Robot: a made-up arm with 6 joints. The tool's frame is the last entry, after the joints.
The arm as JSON. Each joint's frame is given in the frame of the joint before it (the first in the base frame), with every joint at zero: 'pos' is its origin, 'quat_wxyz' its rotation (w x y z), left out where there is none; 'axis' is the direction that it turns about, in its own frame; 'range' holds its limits. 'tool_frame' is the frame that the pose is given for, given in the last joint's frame.
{
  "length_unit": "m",
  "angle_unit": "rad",
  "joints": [
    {
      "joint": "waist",
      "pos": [
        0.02,
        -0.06,
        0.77
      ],
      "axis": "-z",
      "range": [
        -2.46,
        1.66
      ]
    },
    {
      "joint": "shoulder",
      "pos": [
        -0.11,
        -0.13,
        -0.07
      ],
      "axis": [
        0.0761,
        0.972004,
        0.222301
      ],
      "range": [
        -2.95,
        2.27
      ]
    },
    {
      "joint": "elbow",
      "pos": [
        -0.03,
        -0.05,
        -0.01
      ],
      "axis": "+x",
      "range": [
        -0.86,
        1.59
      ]
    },
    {
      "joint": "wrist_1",
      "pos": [
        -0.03,
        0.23,
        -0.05
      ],
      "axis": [
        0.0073,
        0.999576,
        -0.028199
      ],
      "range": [
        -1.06,
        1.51
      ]
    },
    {
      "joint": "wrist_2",
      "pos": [
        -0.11,
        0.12,
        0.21
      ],
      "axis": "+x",
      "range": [
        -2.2,
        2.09
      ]
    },
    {
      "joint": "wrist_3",
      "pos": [
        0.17,
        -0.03,
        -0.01
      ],
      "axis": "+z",
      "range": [
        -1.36,
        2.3
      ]
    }
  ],
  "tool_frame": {
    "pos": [
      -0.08,
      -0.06,
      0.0
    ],
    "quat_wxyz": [
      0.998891,
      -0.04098,
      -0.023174,
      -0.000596
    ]
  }
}
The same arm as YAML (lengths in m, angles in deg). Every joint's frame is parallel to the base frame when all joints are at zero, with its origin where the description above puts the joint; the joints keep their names.
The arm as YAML. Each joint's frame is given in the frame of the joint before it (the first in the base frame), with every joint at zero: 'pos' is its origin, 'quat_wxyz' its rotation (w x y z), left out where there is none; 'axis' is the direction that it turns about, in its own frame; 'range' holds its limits. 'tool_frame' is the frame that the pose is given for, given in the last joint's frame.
length_unit: m
angle_unit: deg
joints:
  - joint: waist
    pos: [0.02, -0.06, 0.77]
    axis: [0.0, 0.0, -1.0]
    range: [-140.95, 95.11]
  - joint: shoulder
    pos: [-0.11, -0.13, -0.07]
    axis: [0.0761, 0.972004, 0.222301]
    range: [-169.02, 130.06]
  - joint: elbow
    pos: [-0.03, -0.05, -0.01]
    axis: [1.0, 0.0, 0.0]
    range: [-49.27, 91.1]
  - joint: wrist_1
    pos: [-0.03, 0.23, -0.05]
    axis: [0.0073, 0.999576, -0.028199]
    range: [-60.73, 86.52]
  - joint: wrist_2
    pos: [-0.11, 0.12, 0.21]
    axis: [1.0, 0.0, 0.0]
    range: [-126.05, 119.75]
  - joint: wrist_3
    pos: [0.17, -0.03, -0.01]
    axis: [0.0, 0.0, 1.0]
    range: [-77.92, 131.78]
tool_frame:
  pos: [-0.08, -0.06, 0.0]
  quat_wxyz: [0.998891, -0.04098, -0.023174, -0.000596]

